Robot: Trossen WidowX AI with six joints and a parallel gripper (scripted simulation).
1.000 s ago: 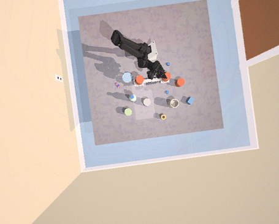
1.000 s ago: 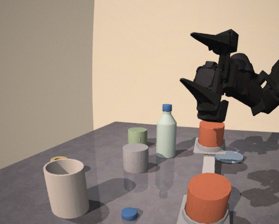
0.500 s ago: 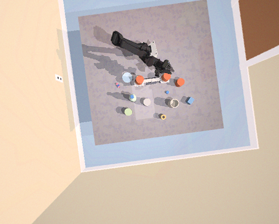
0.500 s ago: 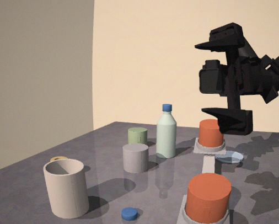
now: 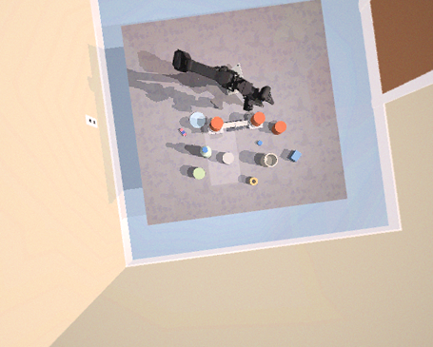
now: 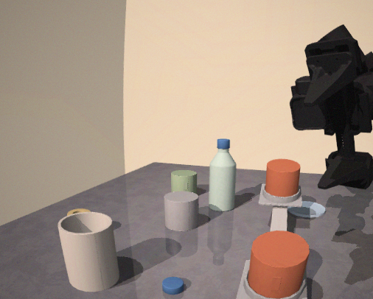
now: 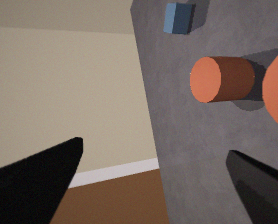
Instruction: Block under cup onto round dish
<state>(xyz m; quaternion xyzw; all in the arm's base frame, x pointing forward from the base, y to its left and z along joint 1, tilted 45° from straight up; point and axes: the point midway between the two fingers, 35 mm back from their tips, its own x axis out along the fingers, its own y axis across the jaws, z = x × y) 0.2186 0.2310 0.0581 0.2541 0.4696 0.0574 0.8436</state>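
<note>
Right now the pale teal block is 17 cm below my gripper tip, 3 cm to the right of it and 2 cm ahead of it. Also, from my gripper tip: beige cup: 28 cm ahead, 17 cm below, 1 cm to the left; balance beam: 17 cm below, 16 cm to the right, 3 cm ahead; orange cup: 30 cm to the right, 10 cm below, 3 cm ahead.
</note>
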